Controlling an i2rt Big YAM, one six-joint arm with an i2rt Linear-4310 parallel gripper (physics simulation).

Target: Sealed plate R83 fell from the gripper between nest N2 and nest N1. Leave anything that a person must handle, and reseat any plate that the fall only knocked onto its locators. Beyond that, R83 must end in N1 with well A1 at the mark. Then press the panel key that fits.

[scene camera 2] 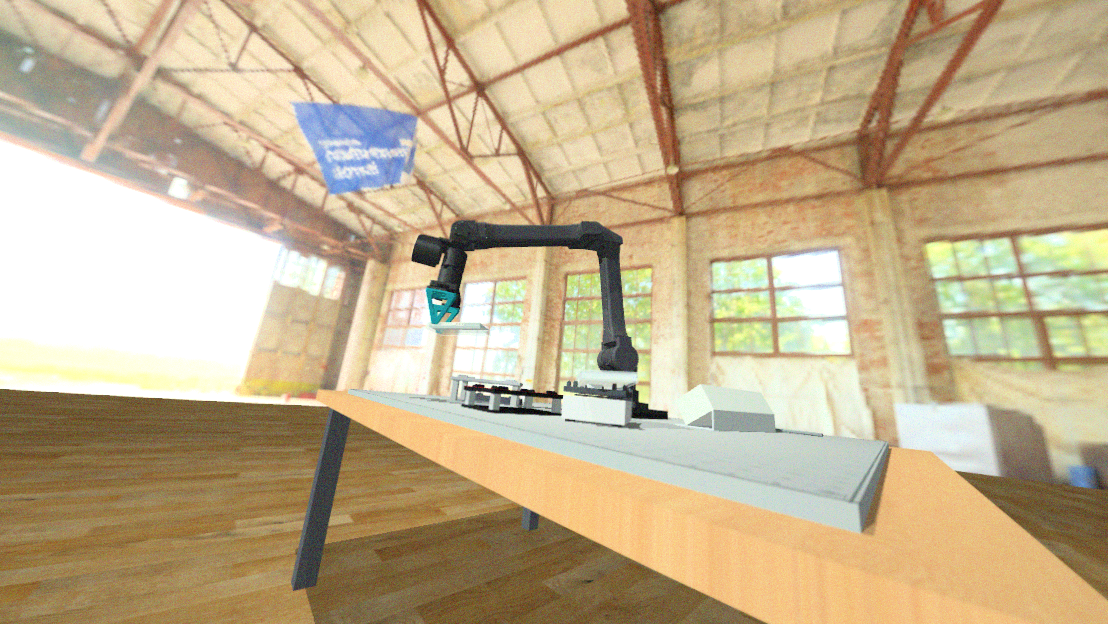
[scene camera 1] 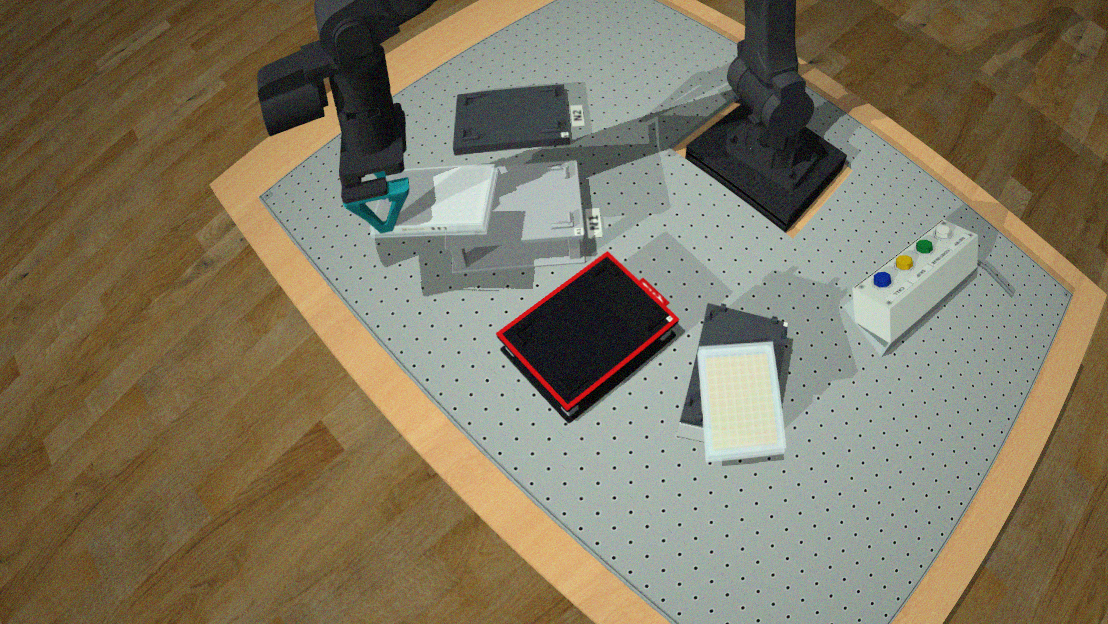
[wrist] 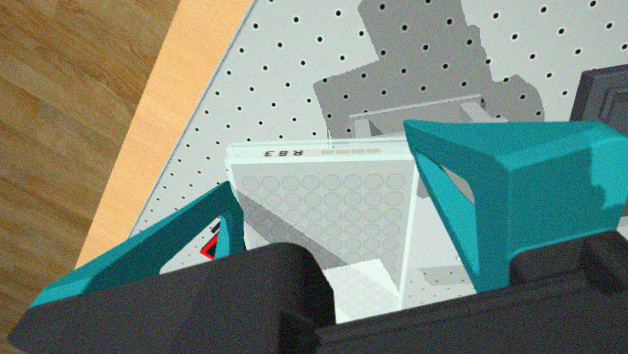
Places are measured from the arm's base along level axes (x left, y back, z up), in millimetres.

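Pixels of known places: gripper, fingertip midpoint: (scene camera 2: 436, 328) (scene camera 1: 385, 203) (wrist: 316, 164); arm's base at its link origin: (scene camera 1: 771, 155).
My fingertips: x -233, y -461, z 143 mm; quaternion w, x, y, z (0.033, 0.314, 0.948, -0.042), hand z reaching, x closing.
Ahead of a thing's pixels: the offset from my fingertips to its top centre. "spot": to the spot under its first point.
My gripper (scene camera 1: 383, 213) (scene camera 2: 440, 319) (wrist: 316, 164) is shut on the clear sealed plate R83 {dx +42, dy +35, dz +15 mm} (scene camera 1: 457, 199) (scene camera 2: 465, 327) (wrist: 325, 215), held roughly level above the table. Scene camera 1 shows it overlapping the left part of light grey nest N1 {dx +43, dy +141, dz -99 mm} (scene camera 1: 546, 193); scene camera 2 shows a gap beneath it. The R83 label reads upside down in the wrist view. A small white tag {spot: dx +133, dy +156, dz -105 mm} (scene camera 1: 578, 230) marks N1's corner near its label. Dark nest N2 {dx -104, dy +280, dz -141 mm} (scene camera 1: 511, 116) shows no plate. The key panel {dx +512, dy +416, dz -80 mm} (scene camera 1: 914, 286) (scene camera 2: 728, 406) has blue, yellow, green and white keys. The well A1 print is not readable.
A red-rimmed black nest {dx +217, dy +76, dz -118 mm} (scene camera 1: 589, 329) stands in front of N1. A plate with yellowish wells (scene camera 1: 742, 399) (scene camera 2: 608, 377) lies askew over a dark-topped white unit {spot: dx +417, dy +73, dz -140 mm} (scene camera 2: 597, 408). The arm's base (scene camera 1: 763, 162) stands at the back. A cable {spot: dx +627, dy +549, dz -157 mm} (scene camera 1: 996, 276) lies behind the panel.
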